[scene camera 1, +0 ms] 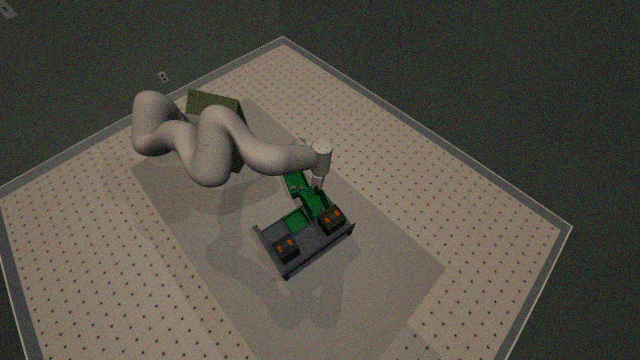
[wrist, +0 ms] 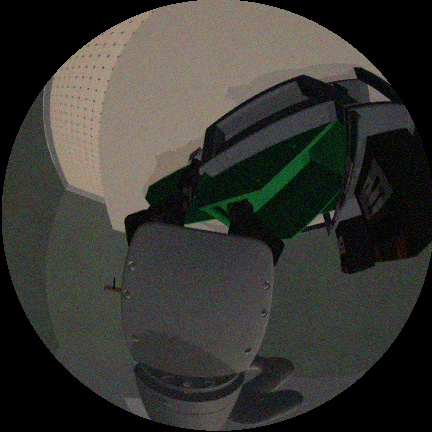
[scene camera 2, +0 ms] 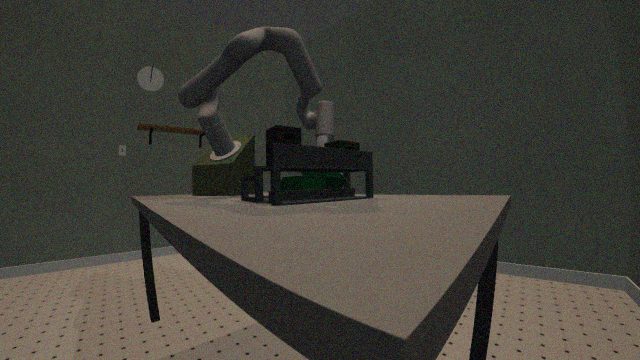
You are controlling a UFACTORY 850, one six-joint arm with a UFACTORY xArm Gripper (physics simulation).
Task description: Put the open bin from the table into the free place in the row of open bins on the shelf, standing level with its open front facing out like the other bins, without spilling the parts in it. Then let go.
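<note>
A green open bin (scene camera 1: 295, 181) (wrist: 165, 189) lies on the table beside the shelf, with grey parts inside. Another green open bin (scene camera 1: 314, 204) (wrist: 250, 175) is at the shelf (scene camera 1: 310, 245) (scene camera 2: 320, 157) (wrist: 280, 130), turned out of line and tilted, one end reaching out past the shelf edge. A third green bin (scene camera 1: 296, 220) sits in the row next to it. My gripper (scene camera 1: 319, 189) (wrist: 215, 171) is partly closed, with the near end of the tilted bin between its fingers; it looks shut on that bin. The exact contact is dark and partly hidden.
Dark boxes with orange marks (scene camera 1: 331, 220) (scene camera 1: 287, 250) stand on the shelf top; they also show in the scene camera 2 view (scene camera 2: 283, 135) (scene camera 2: 342, 145). The shelf's posts and edges are close to my fingers. The arm's olive base block (scene camera 2: 215, 179) stands behind the shelf.
</note>
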